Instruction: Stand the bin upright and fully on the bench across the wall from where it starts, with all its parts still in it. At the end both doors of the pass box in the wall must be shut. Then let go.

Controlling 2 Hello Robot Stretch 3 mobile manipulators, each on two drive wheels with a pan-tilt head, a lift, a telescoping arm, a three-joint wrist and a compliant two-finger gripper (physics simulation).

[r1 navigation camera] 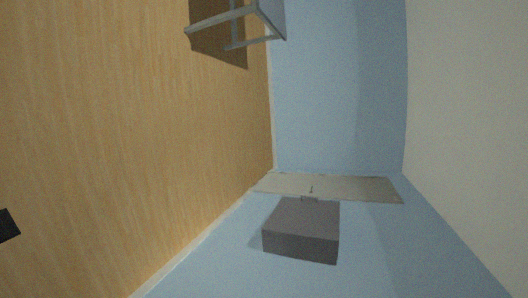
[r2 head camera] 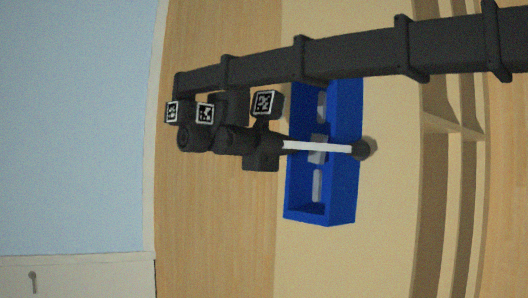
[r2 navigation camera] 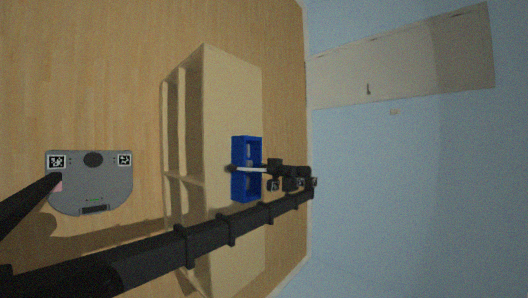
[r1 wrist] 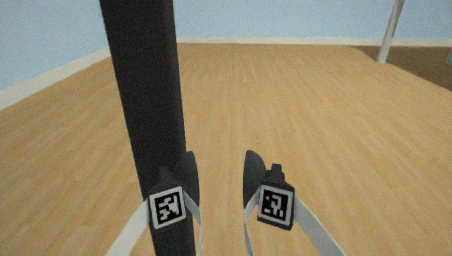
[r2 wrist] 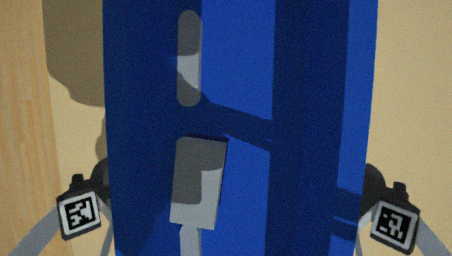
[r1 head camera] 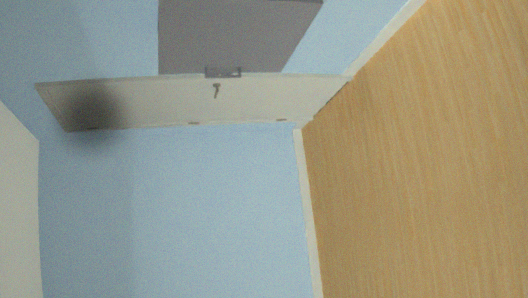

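Note:
A blue bin [r2 head camera: 345, 190] [r2 navigation camera: 238, 185] [r2 wrist: 310, 75] stands upright on a beige bench [r2 head camera: 380, 225] [r2 navigation camera: 232, 100] [r2 wrist: 415, 75]. It holds a grey block [r2 head camera: 318, 140] [r2 wrist: 197, 180] and rounded light bars; one bar [r2 head camera: 317, 185] shows in the head view and another bar [r2 wrist: 189, 75] in the wrist view. My r2 gripper [r2 head camera: 322, 147] [r2 navigation camera: 246, 168] [r2 wrist: 237, 181] is shut on the bin across its width, fingertips against both long outer walls. My r1 gripper [r1 wrist: 220, 172] is partly open and empty, above the floor. A grey box [r1 head camera: 230, 35] [r1 navigation camera: 305, 217], apparently the pass box, juts from the wall; its doors cannot be made out.
Near the grey box is a white room door [r1 head camera: 165, 100] [r1 navigation camera: 350, 189]. A grey-legged table [r1 navigation camera: 220, 19] stands by the r1-side wall. A dark bar [r1 wrist: 150, 85] rises behind r1's left finger. A white door [r2 head camera: 90, 280] [r2 navigation camera: 380, 65] is beyond r2's bench; r2's base [r2 navigation camera: 110, 180] is on its near side.

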